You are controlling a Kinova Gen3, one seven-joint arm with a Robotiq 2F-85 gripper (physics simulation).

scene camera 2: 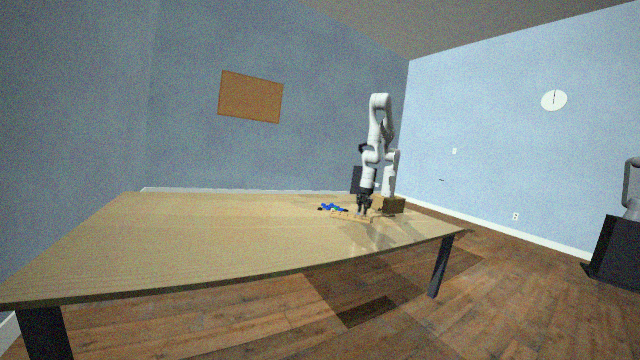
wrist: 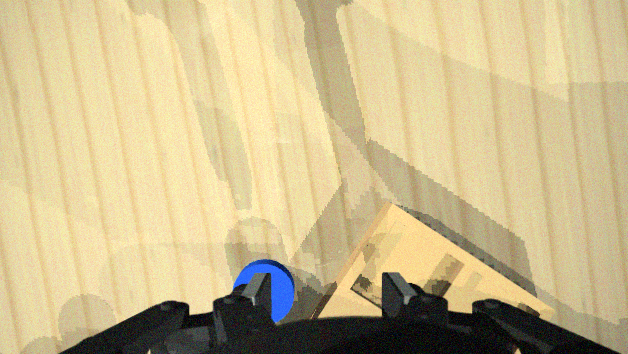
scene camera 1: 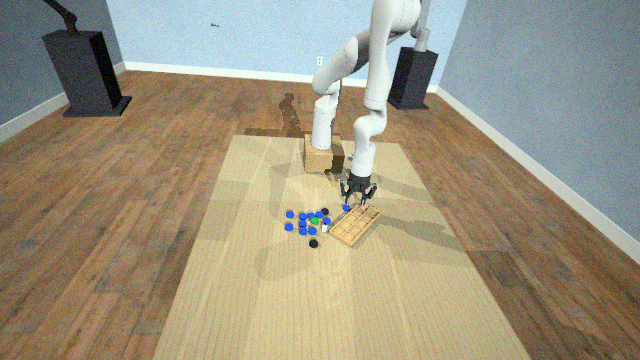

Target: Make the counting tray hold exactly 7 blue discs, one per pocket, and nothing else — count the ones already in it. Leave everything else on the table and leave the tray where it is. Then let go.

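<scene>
The wooden counting tray (scene camera 1: 341,240) (scene camera 2: 345,217) (wrist: 430,235) lies at an angle on the table. I see no disc in its pockets in scene camera 1; its far end is partly hidden. My gripper (scene camera 1: 355,203) (wrist: 326,295) is part open and empty, low over the tray's far left corner. One blue disc (scene camera 1: 346,207) (wrist: 283,296) lies on the table beside that corner. In the wrist view the left fingertip overlaps this disc and the right fingertip overlaps the tray. Several more blue discs, such as one (scene camera 1: 290,214) at the far left, lie in a group left of the tray.
A green disc (scene camera 1: 314,221) lies among the blue ones. One black disc (scene camera 1: 325,211) lies behind the group, another black disc (scene camera 1: 313,243) in front of it. A small white piece (scene camera 1: 324,228) lies close to the tray's left side. The arm's wooden base block (scene camera 1: 317,161) stands behind.
</scene>
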